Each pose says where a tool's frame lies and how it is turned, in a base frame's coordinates. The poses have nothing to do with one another.
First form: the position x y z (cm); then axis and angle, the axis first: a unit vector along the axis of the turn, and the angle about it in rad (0 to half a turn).
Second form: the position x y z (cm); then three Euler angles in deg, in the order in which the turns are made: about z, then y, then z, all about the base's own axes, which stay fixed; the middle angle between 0 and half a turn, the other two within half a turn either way. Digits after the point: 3 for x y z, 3 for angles.
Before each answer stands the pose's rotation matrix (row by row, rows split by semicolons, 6 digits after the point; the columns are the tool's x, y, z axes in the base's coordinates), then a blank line. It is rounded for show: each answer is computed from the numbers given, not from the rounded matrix.
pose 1, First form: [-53.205 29.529 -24.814 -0.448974 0.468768 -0.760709 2.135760]
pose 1, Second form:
-0.225886 0.319357 0.920319; -0.965646 -0.197994 -0.168305; 0.128468 -0.926720 0.353109

[-53.205 29.529 -24.814 -97.892 69.322 -10.364]
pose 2, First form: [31.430 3.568 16.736 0.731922 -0.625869 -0.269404 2.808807]
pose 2, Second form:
0.096892 -0.803034 -0.588004; -0.979050 -0.183203 0.088870; -0.179090 0.567075 -0.803961

[31.430 3.568 16.736 72.473 143.510 171.405]
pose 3, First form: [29.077 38.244 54.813 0.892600 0.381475 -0.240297 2.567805]
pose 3, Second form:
0.626021 0.756915 -0.187557; 0.496040 -0.572110 -0.653172; -0.601699 0.315864 -0.733613

[29.077 38.244 54.813 27.697 137.190 -106.021]
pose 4, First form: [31.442 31.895 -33.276 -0.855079 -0.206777 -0.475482 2.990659]
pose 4, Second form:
0.465377 0.423105 0.777436; 0.280117 -0.903604 0.324090; 0.839618 0.066949 -0.539035

[31.442 31.895 -33.276 175.441 122.618 22.630]
